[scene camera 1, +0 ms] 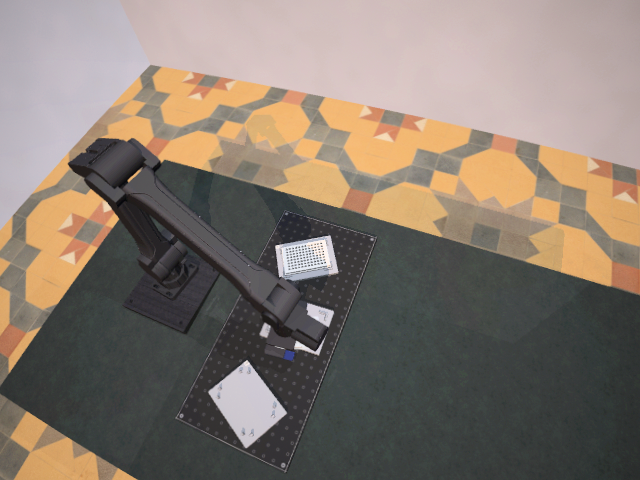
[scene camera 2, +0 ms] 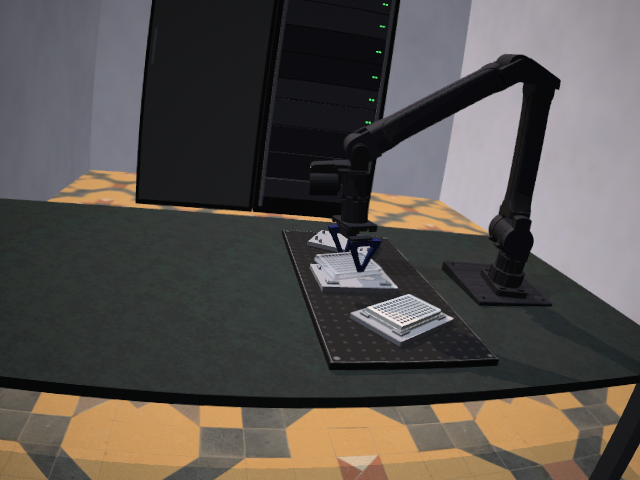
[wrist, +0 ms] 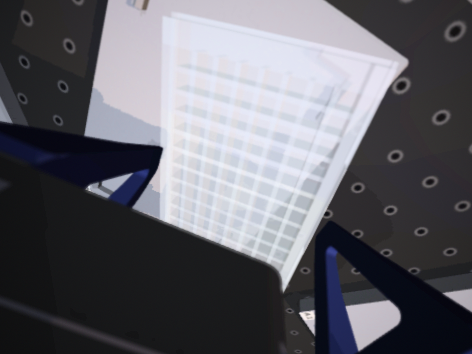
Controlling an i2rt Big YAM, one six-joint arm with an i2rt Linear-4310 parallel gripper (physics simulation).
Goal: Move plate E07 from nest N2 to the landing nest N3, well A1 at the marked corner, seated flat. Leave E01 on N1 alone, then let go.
my gripper: open, touches a clear well plate
